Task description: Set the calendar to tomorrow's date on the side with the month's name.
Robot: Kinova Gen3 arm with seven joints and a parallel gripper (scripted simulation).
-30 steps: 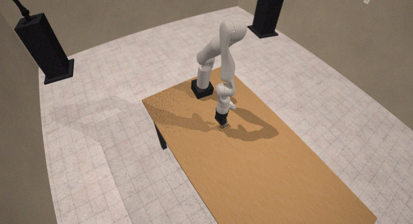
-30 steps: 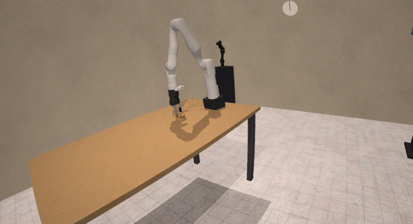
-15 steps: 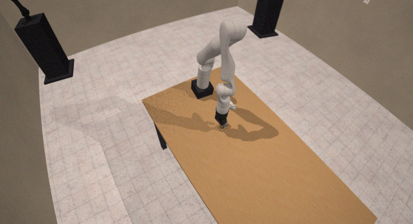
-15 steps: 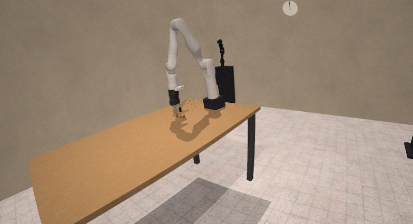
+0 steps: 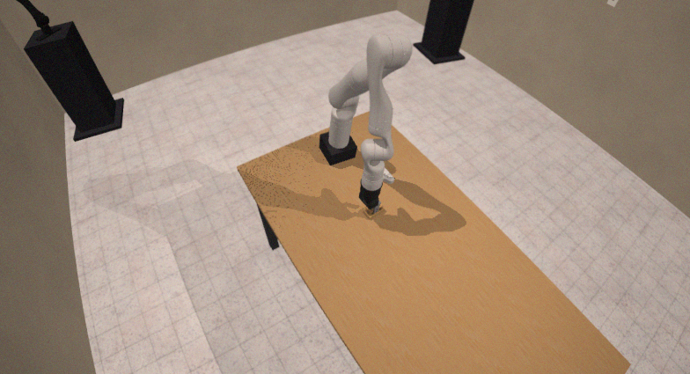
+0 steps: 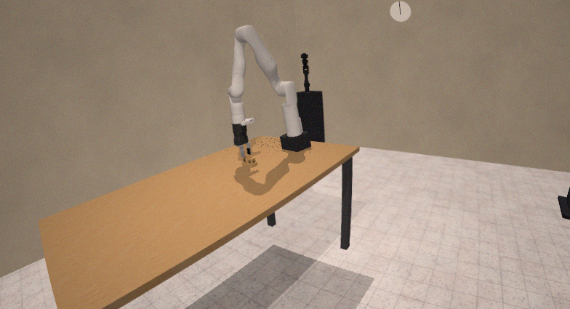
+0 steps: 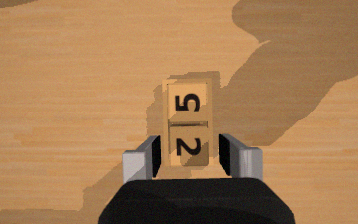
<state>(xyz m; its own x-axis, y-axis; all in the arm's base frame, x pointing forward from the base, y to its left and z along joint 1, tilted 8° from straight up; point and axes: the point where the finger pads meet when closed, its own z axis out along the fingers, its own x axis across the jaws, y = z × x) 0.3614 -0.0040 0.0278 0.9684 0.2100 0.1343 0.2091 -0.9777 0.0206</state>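
My gripper is now 4 cm above the wooden date cube. The rest, counted from my hand: wooden tray: 6 cm below, 2 cm to the left, 1 cm behind.
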